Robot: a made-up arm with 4 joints. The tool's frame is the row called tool. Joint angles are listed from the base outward.
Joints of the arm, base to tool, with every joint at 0 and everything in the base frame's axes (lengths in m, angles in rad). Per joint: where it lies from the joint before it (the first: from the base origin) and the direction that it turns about. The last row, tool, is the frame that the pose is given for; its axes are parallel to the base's.
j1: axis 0 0 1 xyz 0 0 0.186
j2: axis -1 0 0 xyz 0.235 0.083 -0.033
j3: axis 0 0 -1 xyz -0.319 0.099 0.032
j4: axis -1 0 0 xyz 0.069 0.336 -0.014
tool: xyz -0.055 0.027 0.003
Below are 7 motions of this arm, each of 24 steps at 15 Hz.
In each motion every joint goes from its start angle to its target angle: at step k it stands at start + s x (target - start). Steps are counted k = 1, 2, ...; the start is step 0. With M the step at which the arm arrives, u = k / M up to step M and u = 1 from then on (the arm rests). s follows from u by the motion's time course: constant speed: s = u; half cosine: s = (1 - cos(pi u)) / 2; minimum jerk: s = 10 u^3 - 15 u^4 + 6 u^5.
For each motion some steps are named. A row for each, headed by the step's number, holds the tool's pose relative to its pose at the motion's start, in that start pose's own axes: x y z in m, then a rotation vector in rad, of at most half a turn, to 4 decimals.
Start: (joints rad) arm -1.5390 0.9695 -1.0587 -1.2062
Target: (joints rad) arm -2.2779 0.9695 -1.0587 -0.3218
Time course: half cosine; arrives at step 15
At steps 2, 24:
2: 0.0103 0.0076 0.0068 -0.0153 -0.0119 -0.0187
24: 0.2345 0.0721 0.2161 -0.3341 -0.0731 -0.5047

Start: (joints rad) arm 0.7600 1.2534 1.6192 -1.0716
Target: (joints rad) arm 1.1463 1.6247 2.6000 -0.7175
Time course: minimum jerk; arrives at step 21
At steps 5, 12, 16, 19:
5: 0.0270 0.0028 0.0094 0.0044 -0.0840 -0.0123
12: 0.1776 0.0083 0.1208 0.0932 -0.5393 -0.2120
16: 0.2388 -0.0124 0.2057 0.1759 -0.7234 -0.3954
19: 0.2543 -0.0237 0.2331 0.2053 -0.7699 -0.4611

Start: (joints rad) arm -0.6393 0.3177 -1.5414 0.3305
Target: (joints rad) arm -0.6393 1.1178 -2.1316 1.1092
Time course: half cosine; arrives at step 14
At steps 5, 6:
5: -0.0603 0.0021 -0.0205 -0.2067 0.1341 0.2475
6: -0.0828 -0.0021 -0.0224 -0.2724 0.1703 0.3467

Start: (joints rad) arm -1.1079 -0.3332 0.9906 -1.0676
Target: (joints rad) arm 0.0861 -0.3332 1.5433 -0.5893
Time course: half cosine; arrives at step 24
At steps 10, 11, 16, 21, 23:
10: -0.0689 -0.0644 0.0583 -0.3043 0.2149 0.0645
11: -0.0777 -0.0755 0.0702 -0.3577 0.2498 0.0820
16: -0.1059 -0.1282 0.1326 -0.6194 0.4085 0.1958
21: -0.1117 -0.1608 0.1757 -0.7915 0.5018 0.2980
23: -0.1117 -0.1658 0.1824 -0.8184 0.5155 0.3162

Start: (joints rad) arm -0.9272 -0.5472 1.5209 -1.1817
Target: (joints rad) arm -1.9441 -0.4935 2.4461 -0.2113
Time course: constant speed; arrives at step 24
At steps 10, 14, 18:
10: 0.2192 0.0337 0.0488 -0.1641 -0.6155 -0.4243
14: 0.2839 0.0200 0.1069 -0.2028 -0.7938 -0.6791
18: 0.3249 -0.0102 0.1754 -0.2146 -0.9202 -0.9718

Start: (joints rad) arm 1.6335 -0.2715 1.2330 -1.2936
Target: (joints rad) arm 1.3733 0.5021 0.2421 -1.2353
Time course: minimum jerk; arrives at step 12
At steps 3, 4, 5, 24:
3: -0.0292 -0.0146 -0.0107 -0.0307 0.0522 0.0946
4: -0.0571 -0.0356 -0.0210 -0.0723 0.1054 0.1883
5: -0.0884 -0.0708 -0.0324 -0.1402 0.1734 0.3021
24: -0.1488 -0.3118 -0.0248 -0.6549 0.4945 0.6857

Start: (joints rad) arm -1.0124 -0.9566 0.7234 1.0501
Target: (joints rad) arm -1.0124 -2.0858 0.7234 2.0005
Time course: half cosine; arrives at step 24
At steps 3, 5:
3: 0.0001 -0.0131 0.0065 -0.0040 0.0137 0.0249
5: 0.0012 -0.0361 0.0166 -0.0107 0.0351 0.0688

